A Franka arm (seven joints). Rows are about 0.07 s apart.
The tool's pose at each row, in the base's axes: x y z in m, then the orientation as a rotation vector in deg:
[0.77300 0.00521 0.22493 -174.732 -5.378 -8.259]
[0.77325 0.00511 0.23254 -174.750 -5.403 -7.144]
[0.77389 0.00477 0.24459 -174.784 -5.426 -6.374]
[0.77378 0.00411 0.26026 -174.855 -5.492 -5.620]
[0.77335 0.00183 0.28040 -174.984 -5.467 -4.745]
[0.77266 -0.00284 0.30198 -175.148 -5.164 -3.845]
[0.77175 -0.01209 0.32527 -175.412 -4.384 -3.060]
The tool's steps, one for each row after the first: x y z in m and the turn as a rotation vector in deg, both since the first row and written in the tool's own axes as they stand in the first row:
[0.00098 -0.00052 -0.00753 0.052 -0.728 0.017]
[0.00276 -0.00115 -0.01946 0.062 -1.232 0.025]
[0.00413 -0.00182 -0.03507 0.032 -1.729 0.002]
[0.00552 -0.00127 -0.05528 -0.054 -2.306 0.041]
[0.00666 0.00151 -0.07717 -0.179 -2.891 0.262]
[0.00748 0.00870 -0.10118 -0.415 -3.391 0.786]

